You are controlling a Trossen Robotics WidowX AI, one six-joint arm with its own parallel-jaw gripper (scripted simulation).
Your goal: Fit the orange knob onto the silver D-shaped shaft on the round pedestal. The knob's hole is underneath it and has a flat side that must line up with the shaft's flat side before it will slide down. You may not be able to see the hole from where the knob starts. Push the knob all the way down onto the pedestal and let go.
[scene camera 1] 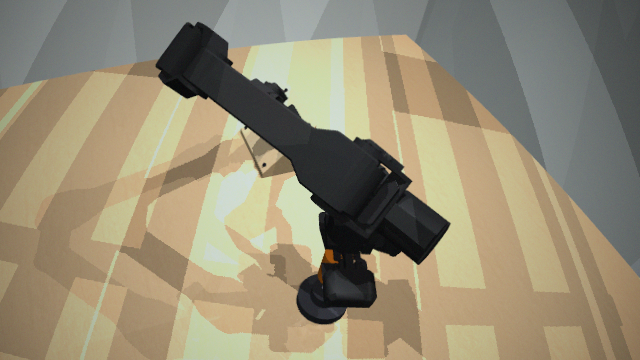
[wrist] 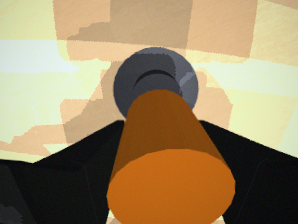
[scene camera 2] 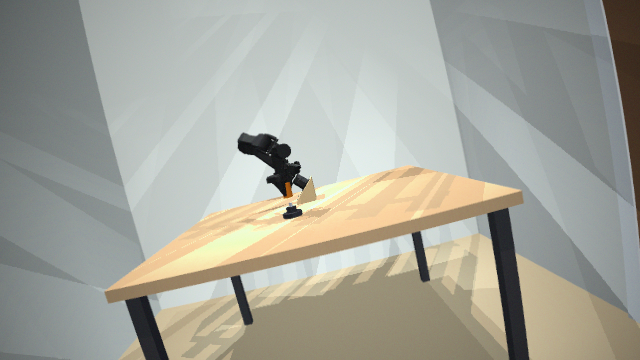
Labels:
My gripper [scene camera 1: 332, 272] carries an orange knob [wrist: 165, 160].

